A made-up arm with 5 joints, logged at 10 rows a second.
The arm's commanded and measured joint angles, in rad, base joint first. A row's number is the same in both.
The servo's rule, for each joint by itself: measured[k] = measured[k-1] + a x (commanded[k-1-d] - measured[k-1]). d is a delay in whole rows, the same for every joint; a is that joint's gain. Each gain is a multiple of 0.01, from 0.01 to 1. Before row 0 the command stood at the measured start. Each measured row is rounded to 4 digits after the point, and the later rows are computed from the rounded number. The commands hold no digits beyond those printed.
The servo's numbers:
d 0
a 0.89 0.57 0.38 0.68 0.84
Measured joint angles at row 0:
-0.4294, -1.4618, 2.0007, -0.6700, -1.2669
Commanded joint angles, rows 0 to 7:
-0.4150, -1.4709, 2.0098, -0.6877, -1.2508
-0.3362, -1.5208, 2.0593, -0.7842, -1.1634
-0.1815, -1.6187, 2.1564, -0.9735, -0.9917
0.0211, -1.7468, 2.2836, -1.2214, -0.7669
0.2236, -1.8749, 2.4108, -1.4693, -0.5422
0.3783, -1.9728, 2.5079, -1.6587, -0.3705
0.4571, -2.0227, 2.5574, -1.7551, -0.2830
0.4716, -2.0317, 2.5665, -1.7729, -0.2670
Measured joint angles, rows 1 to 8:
-0.4166, -1.4670, 2.0042, -0.6820, -1.2534
-0.3450, -1.4977, 2.0251, -0.7515, -1.1778
-0.1995, -1.5667, 2.0750, -0.9025, -1.0215
-0.0032, -1.6694, 2.1543, -1.1194, -0.8076
0.1987, -1.7865, 2.2518, -1.3573, -0.5847
0.3585, -1.8927, 2.3491, -1.5623, -0.4048
0.4463, -1.9668, 2.4283, -1.6934, -0.3025
0.4688, -2.0038, 2.4808, -1.7475, -0.2727

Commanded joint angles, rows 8 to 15:
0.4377, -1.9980, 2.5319, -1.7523, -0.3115
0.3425, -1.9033, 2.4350, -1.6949, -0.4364
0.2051, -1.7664, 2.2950, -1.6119, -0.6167
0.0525, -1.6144, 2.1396, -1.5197, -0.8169
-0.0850, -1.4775, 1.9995, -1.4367, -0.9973
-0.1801, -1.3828, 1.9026, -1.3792, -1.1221
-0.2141, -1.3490, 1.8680, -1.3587, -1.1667
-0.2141, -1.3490, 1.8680, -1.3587, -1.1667
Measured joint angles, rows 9 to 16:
0.4411, -2.0005, 2.5002, -1.7508, -0.3053
0.3533, -1.9451, 2.4754, -1.7128, -0.4154
0.2214, -1.8432, 2.4068, -1.6442, -0.5845
0.0711, -1.7128, 2.3053, -1.5595, -0.7797
-0.0678, -1.5787, 2.1891, -1.4760, -0.9625
-0.1677, -1.4670, 2.0802, -1.4102, -1.0966
-0.2090, -1.3997, 1.9996, -1.3752, -1.1555
-0.2135, -1.3708, 1.9496, -1.3640, -1.1649

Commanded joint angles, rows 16 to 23:
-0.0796, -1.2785, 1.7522, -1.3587, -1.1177
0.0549, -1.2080, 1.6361, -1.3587, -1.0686
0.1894, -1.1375, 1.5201, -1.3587, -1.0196
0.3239, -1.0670, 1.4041, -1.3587, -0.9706
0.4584, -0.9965, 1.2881, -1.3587, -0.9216
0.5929, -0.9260, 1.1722, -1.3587, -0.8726
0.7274, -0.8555, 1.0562, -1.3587, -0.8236
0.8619, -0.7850, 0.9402, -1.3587, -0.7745
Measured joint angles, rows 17 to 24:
-0.0943, -1.3182, 1.8746, -1.3604, -1.1253
0.0385, -1.2554, 1.7840, -1.3592, -1.0777
0.1728, -1.1882, 1.6837, -1.3589, -1.0289
0.3073, -1.1191, 1.5775, -1.3588, -0.9799
0.4418, -1.0492, 1.4675, -1.3587, -0.9309
0.5763, -0.9790, 1.3553, -1.3587, -0.8819
0.7108, -0.9086, 1.2416, -1.3587, -0.8329
0.8453, -0.8381, 1.1271, -1.3587, -0.7838

